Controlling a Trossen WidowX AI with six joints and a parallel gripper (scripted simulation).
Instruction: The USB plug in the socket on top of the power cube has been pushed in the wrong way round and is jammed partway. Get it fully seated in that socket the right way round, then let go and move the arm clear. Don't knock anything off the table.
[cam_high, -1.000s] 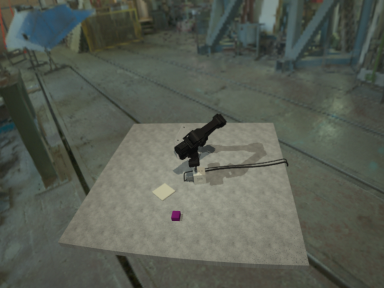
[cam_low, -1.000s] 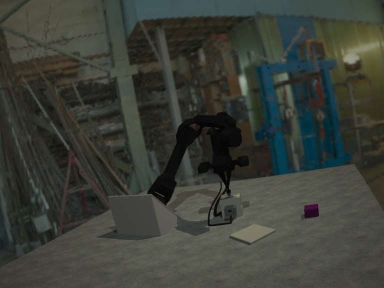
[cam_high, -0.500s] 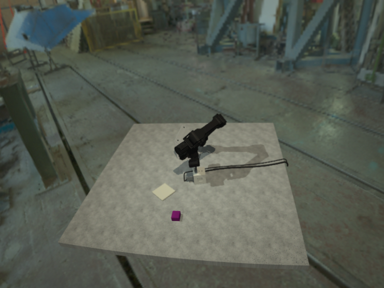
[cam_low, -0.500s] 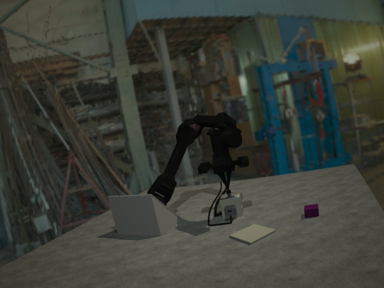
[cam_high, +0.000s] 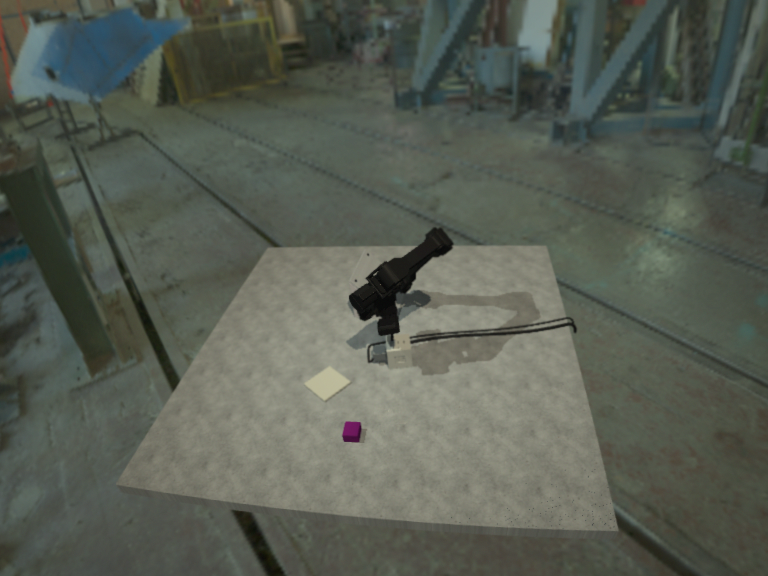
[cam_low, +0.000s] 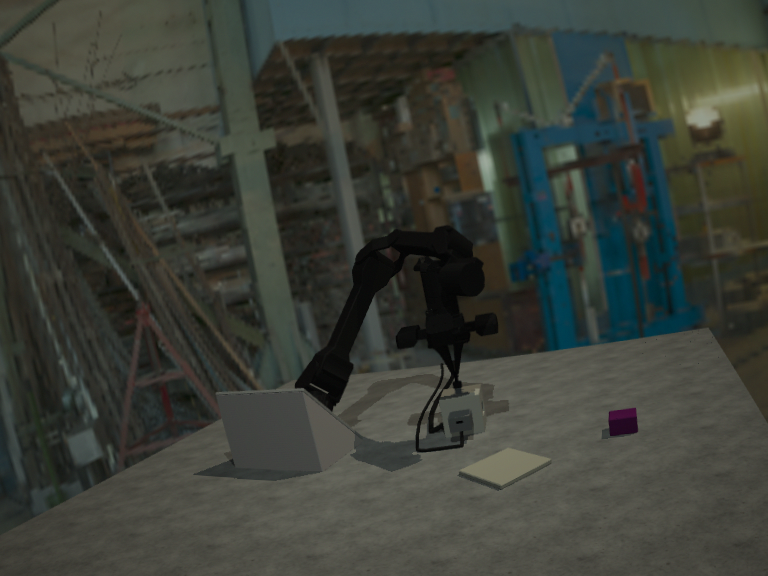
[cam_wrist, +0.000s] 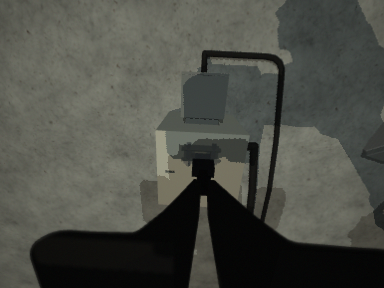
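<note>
The black USB plug lies 20 mm below my gripper tip. The rest, counted from my gripper tip: cream flat tile (200 mm to the right, 120 mm ahead, 110 mm below); then small purple block (310 mm ahead, 100 mm below, 80 mm to the right).
</note>
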